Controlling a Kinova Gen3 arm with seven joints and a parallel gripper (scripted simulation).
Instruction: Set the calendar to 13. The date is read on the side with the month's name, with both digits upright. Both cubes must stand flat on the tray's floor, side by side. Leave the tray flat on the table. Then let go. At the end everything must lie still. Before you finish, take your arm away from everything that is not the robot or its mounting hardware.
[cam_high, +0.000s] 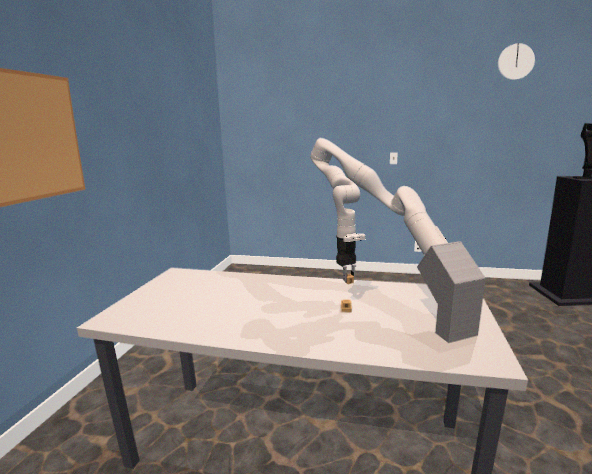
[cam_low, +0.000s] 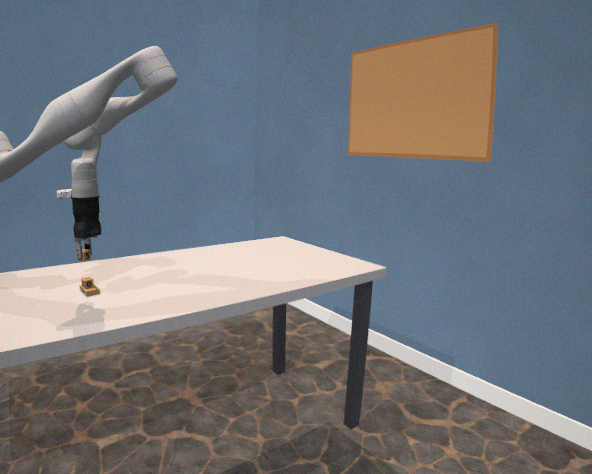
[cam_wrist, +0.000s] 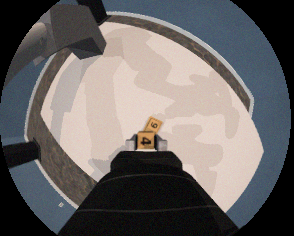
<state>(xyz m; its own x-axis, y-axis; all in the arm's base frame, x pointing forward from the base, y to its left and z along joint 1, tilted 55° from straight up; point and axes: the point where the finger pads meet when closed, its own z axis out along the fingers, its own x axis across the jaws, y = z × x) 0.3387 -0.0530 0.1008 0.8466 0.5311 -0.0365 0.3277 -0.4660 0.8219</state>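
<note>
The wooden tray lies 1 cm ahead of my hand, 1 cm to the left of it and 13 cm below it.
</note>
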